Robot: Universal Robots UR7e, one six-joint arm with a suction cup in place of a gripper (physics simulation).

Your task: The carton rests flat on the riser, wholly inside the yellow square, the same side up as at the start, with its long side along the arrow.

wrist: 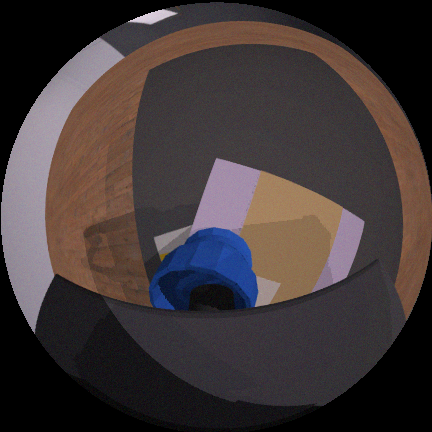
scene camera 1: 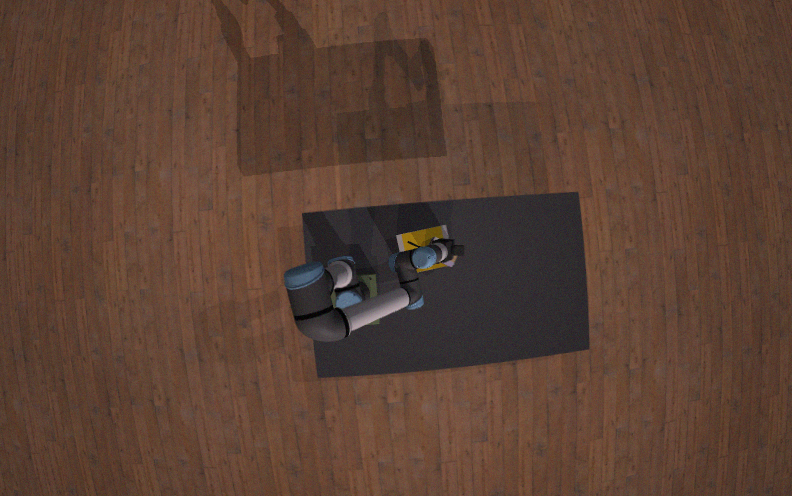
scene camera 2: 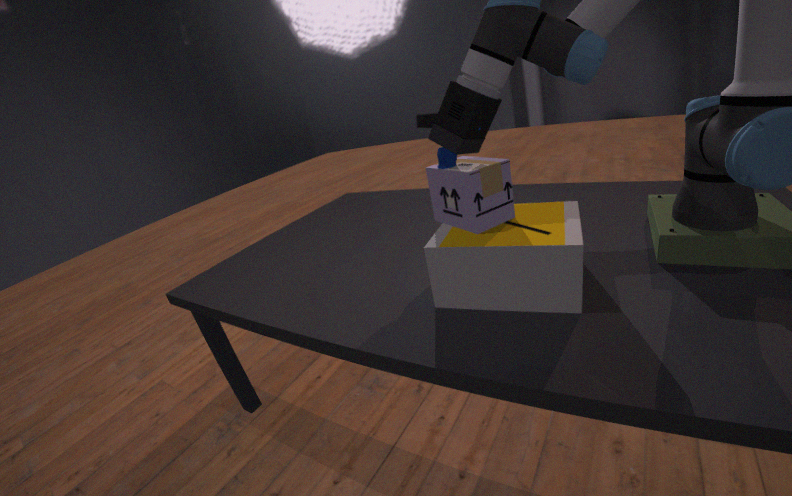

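Observation:
The lilac carton (scene camera 2: 470,197) (wrist: 289,209) with brown tape and black up-arrows sits tilted over the left part of the white riser (scene camera 2: 502,282) (scene camera 1: 404,239), one lower corner down on the yellow square (scene camera 2: 542,221) (scene camera 1: 426,235). In the overhead view only a sliver of the carton (scene camera 1: 450,263) shows past the wrist. A black arrow (scene camera 2: 529,227) runs across the square. My blue suction cup (scene camera 2: 446,157) (wrist: 205,261) presses, squashed, on the carton's top near its left corner and is sealed on it. The arm's wrist (scene camera 1: 455,250) hides most of the carton from above.
The riser stands on a dark table (scene camera 1: 517,295) (scene camera 2: 320,256) over a wooden floor. The arm's base stands at the table's left end on a green plate (scene camera 1: 370,285).

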